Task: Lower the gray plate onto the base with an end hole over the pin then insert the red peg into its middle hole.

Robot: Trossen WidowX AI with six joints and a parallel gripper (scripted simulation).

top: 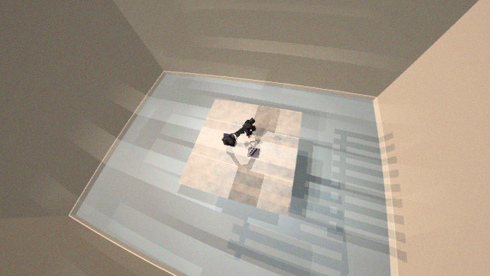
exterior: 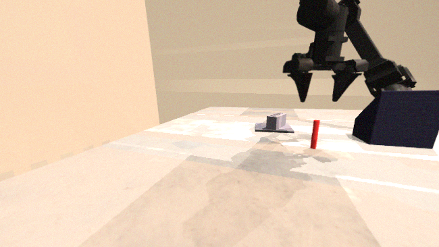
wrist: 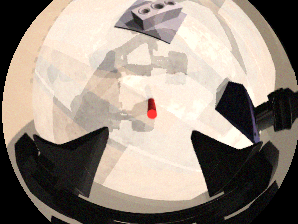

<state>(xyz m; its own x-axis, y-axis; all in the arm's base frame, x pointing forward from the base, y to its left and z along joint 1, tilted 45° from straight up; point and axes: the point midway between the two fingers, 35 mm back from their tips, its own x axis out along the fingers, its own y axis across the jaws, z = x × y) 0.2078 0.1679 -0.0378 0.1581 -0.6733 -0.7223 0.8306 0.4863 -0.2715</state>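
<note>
Right now the red peg is 90 mm below my gripper tip. The rest, counted from my gripper tip: square base (120 mm ahead, 160 mm to the right, 120 mm below); then gray plate (110 mm ahead, 180 mm to the right, 80 mm below).
</note>
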